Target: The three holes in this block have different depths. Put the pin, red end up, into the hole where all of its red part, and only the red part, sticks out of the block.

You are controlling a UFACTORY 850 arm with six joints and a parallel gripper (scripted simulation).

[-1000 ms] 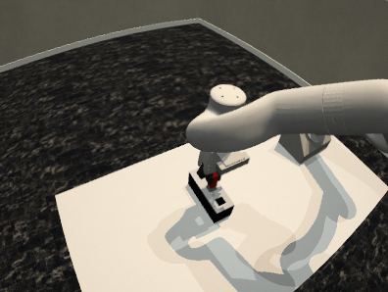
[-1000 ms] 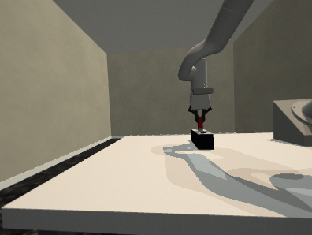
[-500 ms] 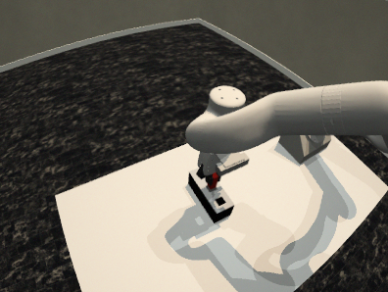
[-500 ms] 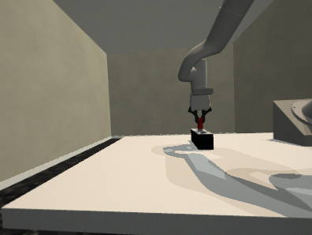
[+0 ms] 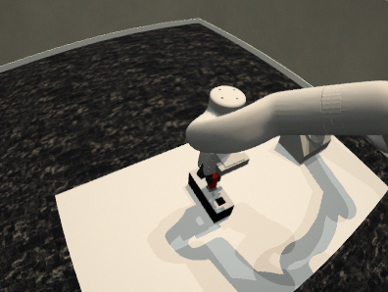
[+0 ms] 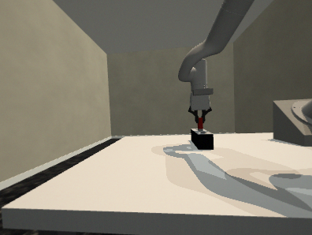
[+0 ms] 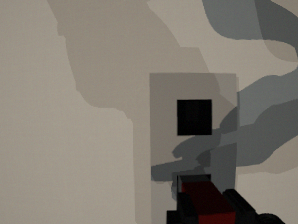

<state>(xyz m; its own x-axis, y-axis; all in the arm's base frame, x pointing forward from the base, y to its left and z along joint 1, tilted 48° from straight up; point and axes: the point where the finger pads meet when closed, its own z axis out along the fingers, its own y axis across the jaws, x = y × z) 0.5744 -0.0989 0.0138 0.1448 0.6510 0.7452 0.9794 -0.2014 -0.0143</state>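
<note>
Right now my hand is 1 cm above the pin. The rest, counted from my hand: black block 10 cm below.
</note>
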